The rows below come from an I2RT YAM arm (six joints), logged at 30 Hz.
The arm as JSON. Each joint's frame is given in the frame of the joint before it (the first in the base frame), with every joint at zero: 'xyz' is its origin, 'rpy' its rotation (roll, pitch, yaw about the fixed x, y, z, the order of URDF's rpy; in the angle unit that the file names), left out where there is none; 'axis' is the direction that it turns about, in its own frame. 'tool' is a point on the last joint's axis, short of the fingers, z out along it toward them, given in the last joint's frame.
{
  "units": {
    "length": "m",
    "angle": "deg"
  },
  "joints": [
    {
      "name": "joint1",
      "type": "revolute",
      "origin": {
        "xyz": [
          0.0,
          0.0,
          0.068
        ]
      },
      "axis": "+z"
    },
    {
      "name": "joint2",
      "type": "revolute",
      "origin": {
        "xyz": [
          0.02,
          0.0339,
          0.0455
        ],
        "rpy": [
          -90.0,
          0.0,
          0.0
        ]
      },
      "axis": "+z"
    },
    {
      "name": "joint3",
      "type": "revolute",
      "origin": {
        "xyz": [
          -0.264,
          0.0,
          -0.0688
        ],
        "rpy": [
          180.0,
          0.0,
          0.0
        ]
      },
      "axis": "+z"
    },
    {
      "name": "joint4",
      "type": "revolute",
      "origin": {
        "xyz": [
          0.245,
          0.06,
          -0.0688
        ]
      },
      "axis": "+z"
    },
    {
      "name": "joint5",
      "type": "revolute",
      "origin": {
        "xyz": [
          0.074,
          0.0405,
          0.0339
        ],
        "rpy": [
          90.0,
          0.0,
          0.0
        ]
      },
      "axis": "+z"
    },
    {
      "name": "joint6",
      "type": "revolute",
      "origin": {
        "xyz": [
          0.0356,
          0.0,
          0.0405
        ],
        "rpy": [
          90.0,
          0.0,
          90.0
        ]
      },
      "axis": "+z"
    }
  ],
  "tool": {
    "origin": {
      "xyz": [
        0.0,
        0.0,
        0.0
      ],
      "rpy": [
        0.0,
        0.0,
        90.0
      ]
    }
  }
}
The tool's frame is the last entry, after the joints.
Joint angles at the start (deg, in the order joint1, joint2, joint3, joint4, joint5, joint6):
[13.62 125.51 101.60 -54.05 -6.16 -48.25]
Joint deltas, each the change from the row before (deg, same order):
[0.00 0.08 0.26 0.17 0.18 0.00]
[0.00 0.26 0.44 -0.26 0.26 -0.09]
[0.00 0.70 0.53 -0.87 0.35 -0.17]
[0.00 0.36 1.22 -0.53 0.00 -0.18]
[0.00 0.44 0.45 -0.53 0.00 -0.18]
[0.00 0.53 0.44 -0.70 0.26 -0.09]
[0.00 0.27 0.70 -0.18 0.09 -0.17]
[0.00 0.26 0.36 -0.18 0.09 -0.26]
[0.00 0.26 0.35 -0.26 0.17 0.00]
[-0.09 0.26 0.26 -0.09 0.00 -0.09]
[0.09 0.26 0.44 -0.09 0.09 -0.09]
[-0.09 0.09 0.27 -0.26 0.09 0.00]
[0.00 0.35 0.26 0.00 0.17 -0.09]
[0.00 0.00 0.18 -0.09 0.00 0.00]
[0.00 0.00 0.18 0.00 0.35 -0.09]
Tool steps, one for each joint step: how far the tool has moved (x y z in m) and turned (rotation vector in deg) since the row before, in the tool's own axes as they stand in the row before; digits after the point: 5 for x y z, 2 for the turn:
[-0.00076 -0.00095 -0.00046 0.38 -0.10 -0.04]
[-0.00050 -0.00083 0.00016 0.11 0.25 -0.08]
[0.00048 -0.00025 0.00307 -0.54 0.95 -0.07]
[-0.00221 -0.00217 -0.00230 0.25 -0.22 -0.21]
[-0.00013 -0.00036 0.00147 -0.39 0.34 -0.13]
[0.00030 -0.00022 0.00219 -0.42 0.71 -0.02]
[-0.00128 -0.00144 -0.00086 0.25 -0.10 -0.19]
[-0.00044 -0.00066 0.00048 0.00 0.12 -0.25]
[-0.00027 -0.00055 0.00053 -0.02 0.24 0.01]
[0.00020 -0.00098 0.00084 -0.05 0.07 0.01]
[-0.00127 -0.00050 0.00021 0.11 0.00 -0.19]
[0.00032 -0.00076 -0.00049 0.01 0.13 0.09]
[-0.00031 -0.00072 0.00160 0.04 0.19 -0.08]
[-0.00032 -0.00028 -0.00075 0.07 -0.06 -0.01]
[-0.00026 -0.00055 -0.00075 0.36 0.15 -0.10]

